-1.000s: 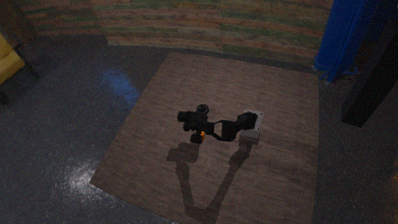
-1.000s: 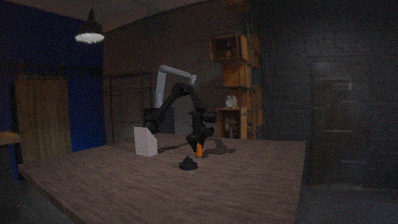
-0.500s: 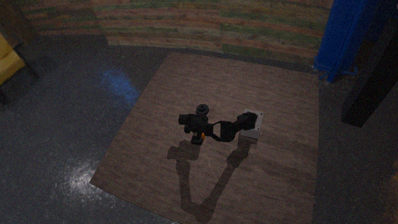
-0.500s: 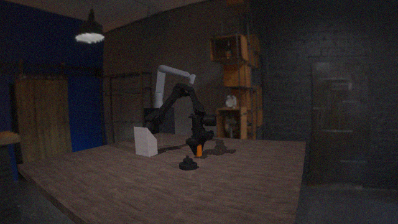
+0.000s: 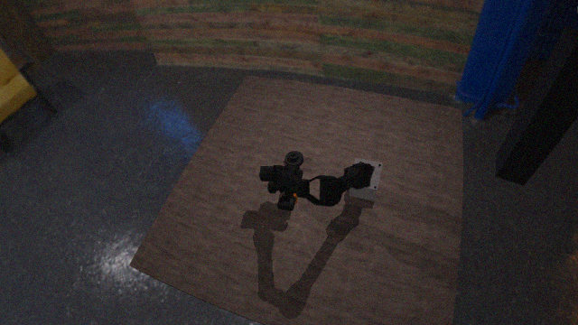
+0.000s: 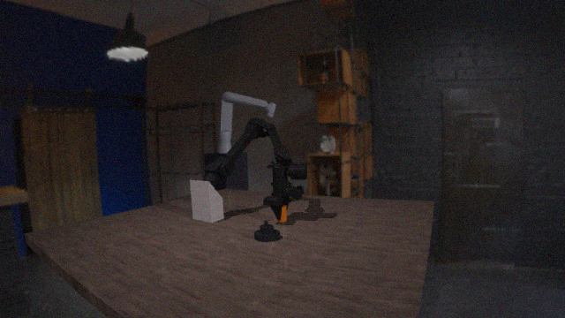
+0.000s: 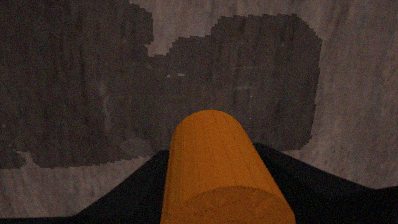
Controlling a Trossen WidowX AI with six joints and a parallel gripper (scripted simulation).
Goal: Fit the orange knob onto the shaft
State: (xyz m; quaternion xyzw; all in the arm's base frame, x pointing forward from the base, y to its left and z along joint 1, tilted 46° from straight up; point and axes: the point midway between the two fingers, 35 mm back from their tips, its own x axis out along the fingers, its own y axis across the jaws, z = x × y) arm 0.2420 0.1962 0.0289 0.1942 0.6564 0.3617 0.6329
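Now: gripper tip 90 mm short of the dark round pedestal, 200 mm to the left of it and 20 mm below it. Also, from my gripper tip: orange knob: 20 mm above.
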